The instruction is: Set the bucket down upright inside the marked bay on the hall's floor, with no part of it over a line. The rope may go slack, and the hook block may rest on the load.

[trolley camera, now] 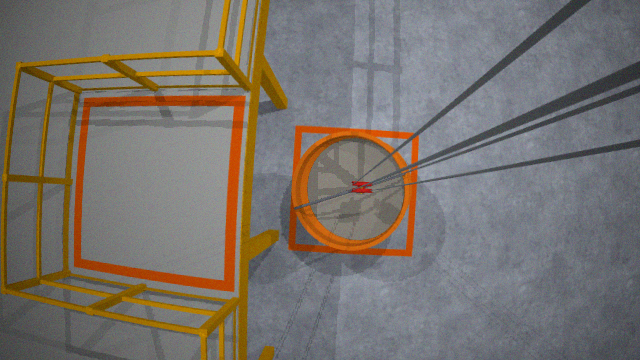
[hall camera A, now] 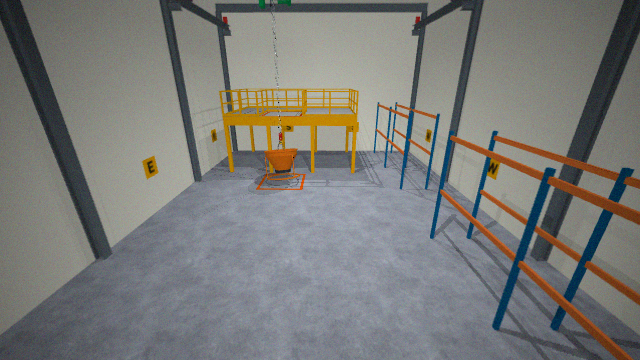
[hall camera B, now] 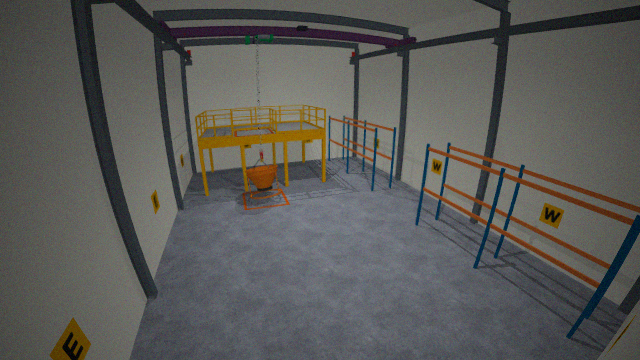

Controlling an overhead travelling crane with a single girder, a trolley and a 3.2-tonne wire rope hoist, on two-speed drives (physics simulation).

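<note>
The orange bucket (hall camera A: 281, 159) (hall camera B: 262, 177) (trolley camera: 301, 187) hangs upright from the red hook block (hall camera A: 280, 136) (hall camera B: 261, 155) (trolley camera: 361, 187), my gripper, which holds it by its bail. Its base ring appears a small way above the floor, over the rear part of the marked bay (hall camera A: 280, 189) (hall camera B: 267, 206) (trolley camera: 411, 225) in the hall views. In the trolley view the raised rim covers part of the bay's left line, and the right line shows beside it. The bucket hides its base ring in the trolley view. The exact gap to the floor is hard to tell.
A yellow platform (hall camera A: 325, 120) (hall camera B: 300, 135) (trolley camera: 245, 200) with railings stands close behind the bay. It carries another orange marked rectangle (trolley camera: 233, 200). Blue and orange racks (hall camera A: 522, 250) (hall camera B: 490, 217) stand along the right side in the hall views.
</note>
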